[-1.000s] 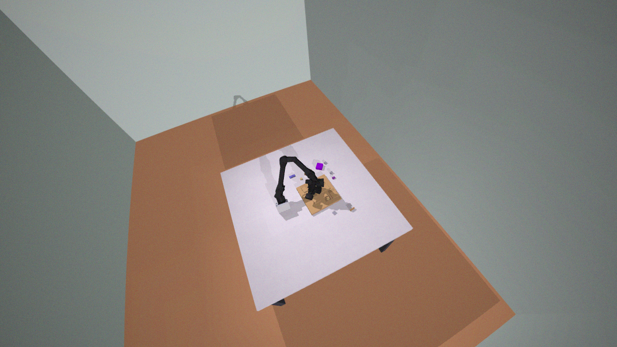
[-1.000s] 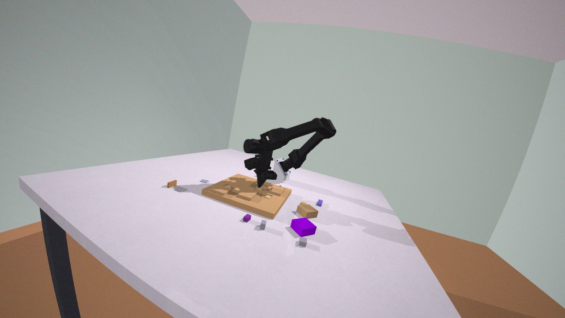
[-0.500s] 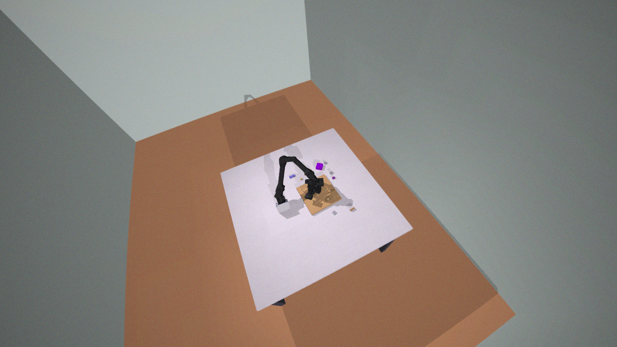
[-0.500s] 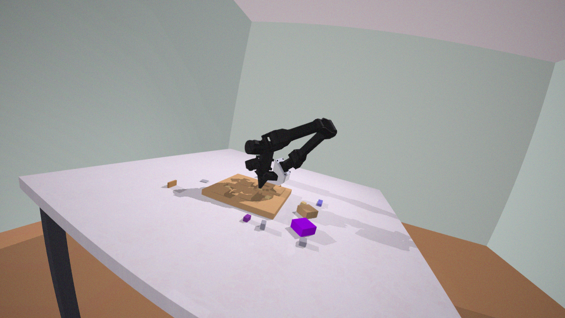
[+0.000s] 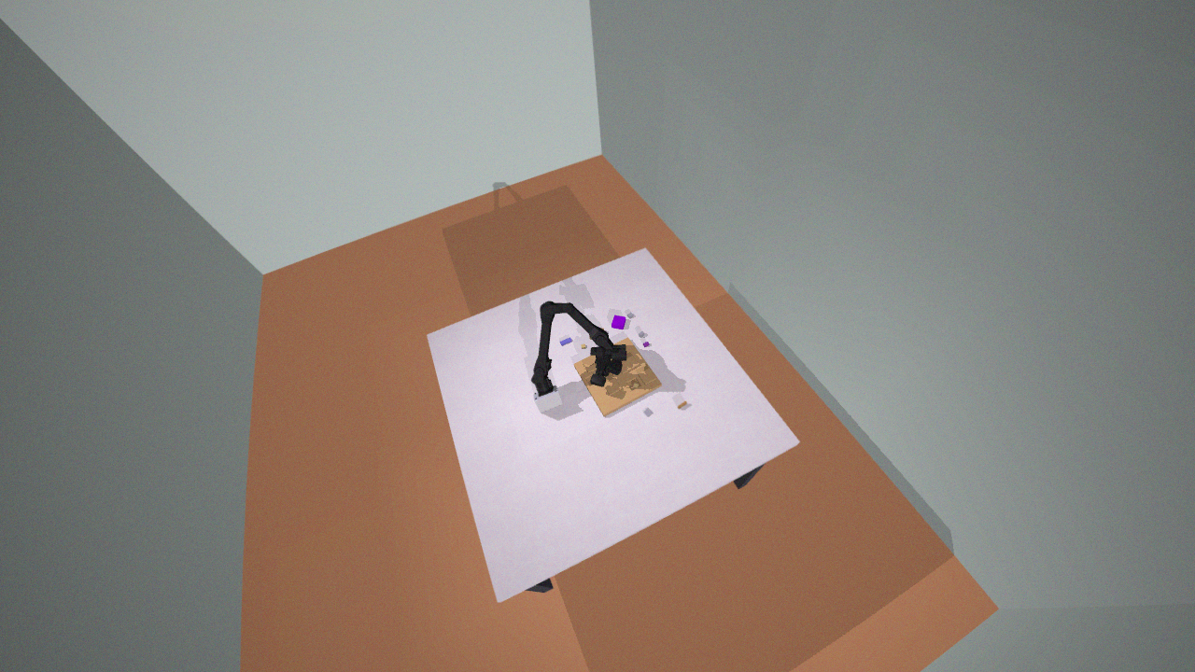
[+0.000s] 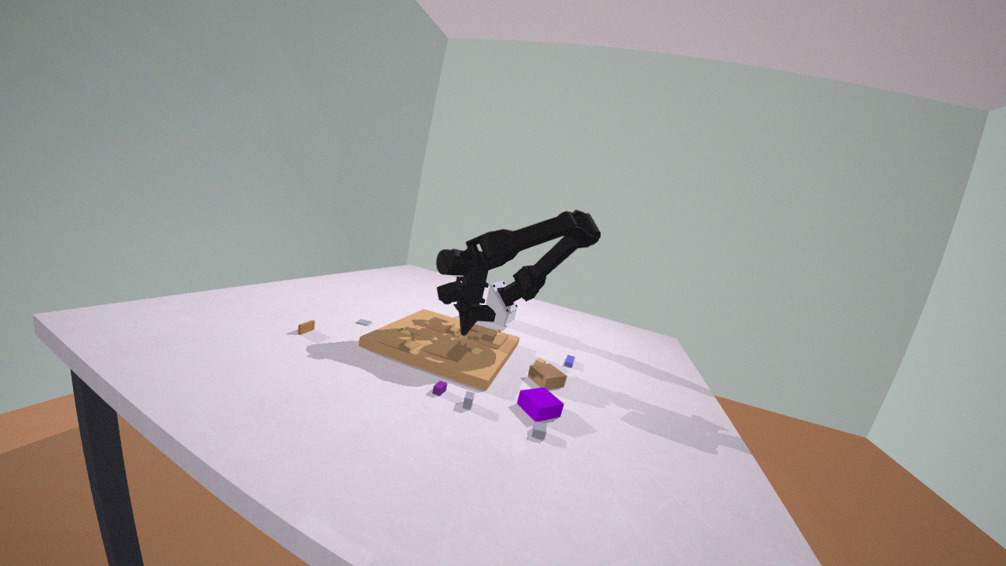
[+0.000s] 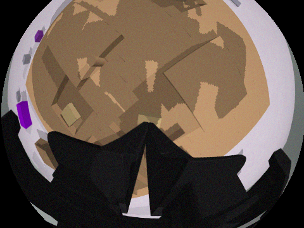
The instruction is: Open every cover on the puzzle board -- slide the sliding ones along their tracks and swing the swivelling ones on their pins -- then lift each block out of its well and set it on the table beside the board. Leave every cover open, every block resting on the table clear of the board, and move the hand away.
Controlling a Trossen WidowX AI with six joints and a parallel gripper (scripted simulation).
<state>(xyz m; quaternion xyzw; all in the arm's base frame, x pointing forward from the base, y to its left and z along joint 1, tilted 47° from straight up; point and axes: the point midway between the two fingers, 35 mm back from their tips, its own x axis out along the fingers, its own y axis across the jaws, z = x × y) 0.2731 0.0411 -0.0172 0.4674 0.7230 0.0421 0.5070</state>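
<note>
My gripper tip is now 12 cm past the blue piece, 26 cm to the right of it and 1 cm above it. Round my gripper tip: grey tile: 11 cm ahead, 23 cm to the right, 2 cm below; small purple cube: 24 cm ahead, 10 cm to the left, 1 cm below; brown box: 4 cm ahead, 24 cm to the left, 1 cm below.
</note>
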